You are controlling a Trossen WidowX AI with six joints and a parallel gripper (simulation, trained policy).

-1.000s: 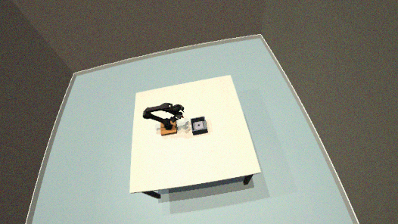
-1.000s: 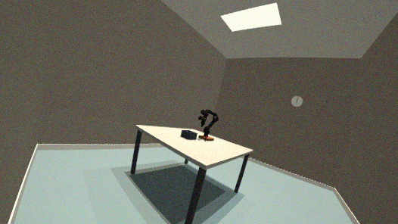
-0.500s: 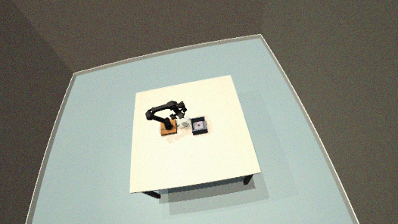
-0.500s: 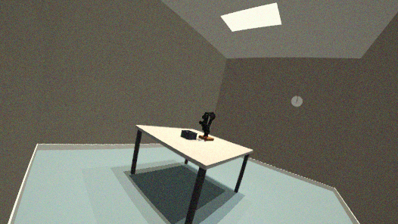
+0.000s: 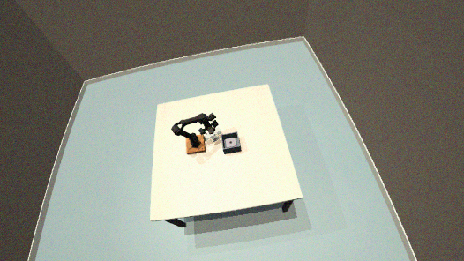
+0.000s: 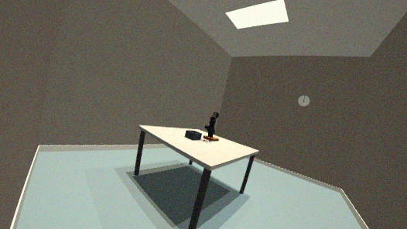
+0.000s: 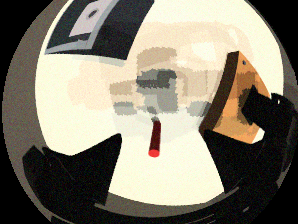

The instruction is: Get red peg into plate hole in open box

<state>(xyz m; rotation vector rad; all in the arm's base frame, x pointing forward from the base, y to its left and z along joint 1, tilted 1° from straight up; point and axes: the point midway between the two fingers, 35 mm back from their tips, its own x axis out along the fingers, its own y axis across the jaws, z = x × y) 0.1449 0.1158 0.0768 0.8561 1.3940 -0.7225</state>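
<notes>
Right now my gripper tip is 50 mm above the red peg, 30 mm to the right of it and 10 mm past it. Round my gripper tip: pale plate (190 mm ahead, 110 mm to the right, 40 mm below); then dark box (190 mm ahead, 110 mm to the right, 60 mm below).
</notes>
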